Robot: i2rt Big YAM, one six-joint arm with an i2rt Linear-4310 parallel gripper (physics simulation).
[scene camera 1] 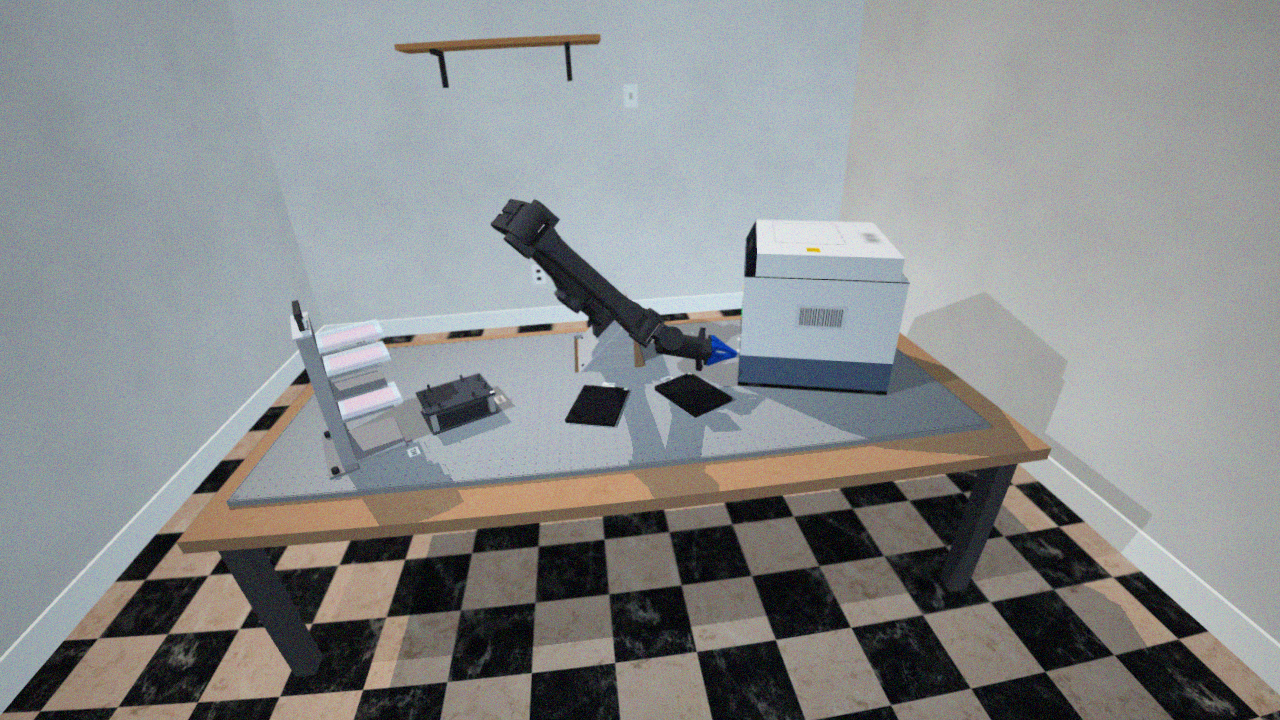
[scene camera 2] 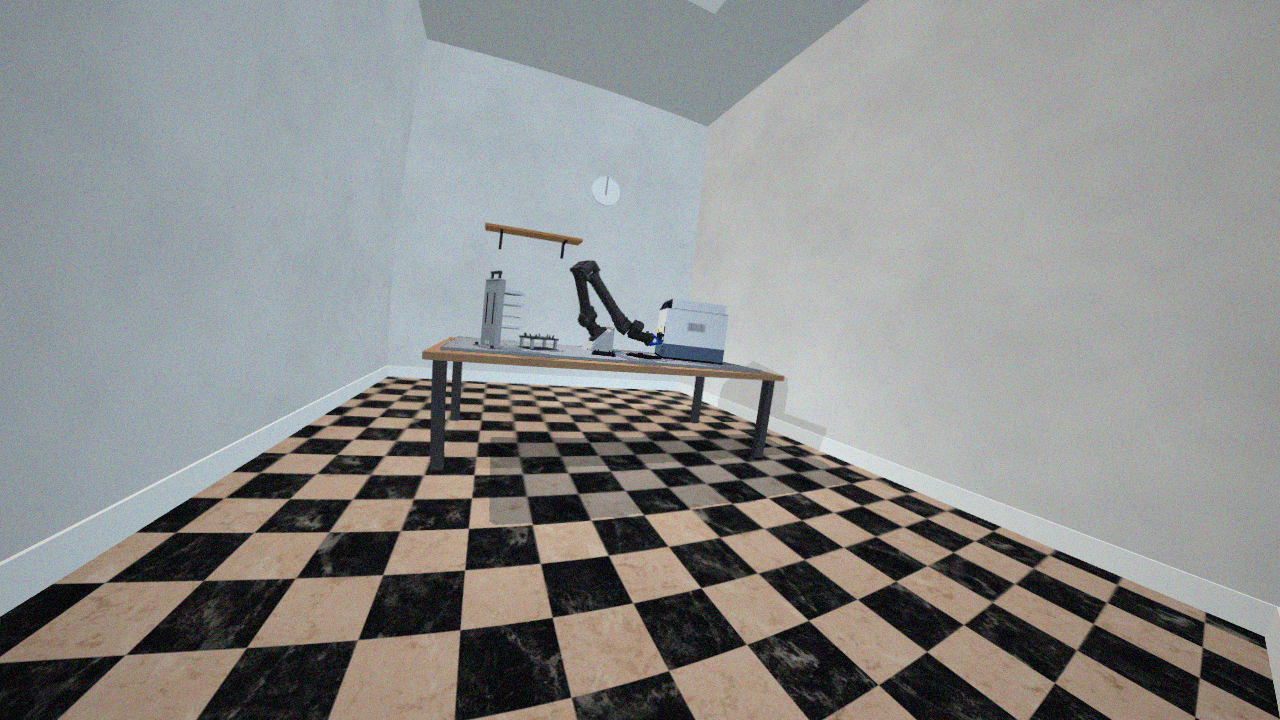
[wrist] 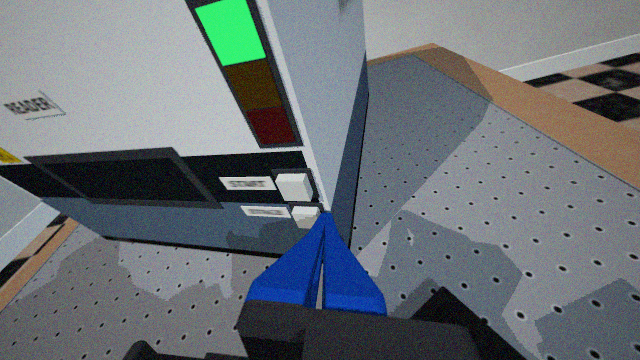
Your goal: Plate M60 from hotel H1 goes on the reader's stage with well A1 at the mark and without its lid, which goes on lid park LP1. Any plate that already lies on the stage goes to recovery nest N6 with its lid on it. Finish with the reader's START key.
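Seen in the pictures: gripper, between the fingertips: (scene camera 1: 736, 354) (scene camera 2: 662, 343) (wrist: 326, 219); arm's base, origin of its link: (scene camera 1: 609, 318) (scene camera 2: 598, 334).
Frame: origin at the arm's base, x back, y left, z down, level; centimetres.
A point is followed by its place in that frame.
My gripper (scene camera 1: 735, 352) @[x -29.4, y 30.4, z 0.2 cm] (scene camera 2: 658, 340) @[x -29.4, y 30.4, z 0.2 cm] (wrist: 326, 219) @[x -29.4, y 30.4, z 0.2 cm] is shut, its blue fingertips together with nothing between them. It is at the front of the white and blue reader (scene camera 1: 819, 317) @[x -35.5, y 48.4, z -11.2 cm] (scene camera 2: 694, 329) @[x -35.3, y 47.6, z -10.0 cm] (wrist: 125, 75) @[x -21.8, y 33.6, z -10.2 cm], near the lower right corner of the front panel. In the wrist view the white START key (wrist: 294, 187) @[x -28.2, y 30.8, z -3.0 cm] is just above and left of the tips; a second white key (wrist: 305, 215) @[x -28.1, y 30.8, z -0.2 cm] is partly behind them. The reader's green lamp (wrist: 231, 32) @[x -28.2, y 31.4, z -10.9 cm] is lit. The hotel (scene camera 1: 322, 385) @[x -49.2, y -60.4, z -11.3 cm] (scene camera 2: 493, 311) @[x -47.2, y -63.5, z -7.6 cm] at the left holds several plates with pinkish tops. The reader's stage does not show.
A dark raised nest block (scene camera 1: 458, 402) @[x -36.0, y -38.3, z 3.0 cm] (scene camera 2: 538, 341) @[x -38.1, y -41.1, z 3.8 cm] stands beside the hotel. Two flat black pads (scene camera 1: 597, 405) @[x -34.9, y -5.8, z 8.0 cm] (scene camera 1: 693, 394) @[x -34.1, y 18.3, z 7.9 cm] lie on the grey perforated board (scene camera 1: 528, 456) @[x -51.4, y -21.6, z 9.0 cm] between it and the reader. I cannot read their labels. A wooden shelf (scene camera 1: 498, 42) (scene camera 2: 533, 233) is on the wall.
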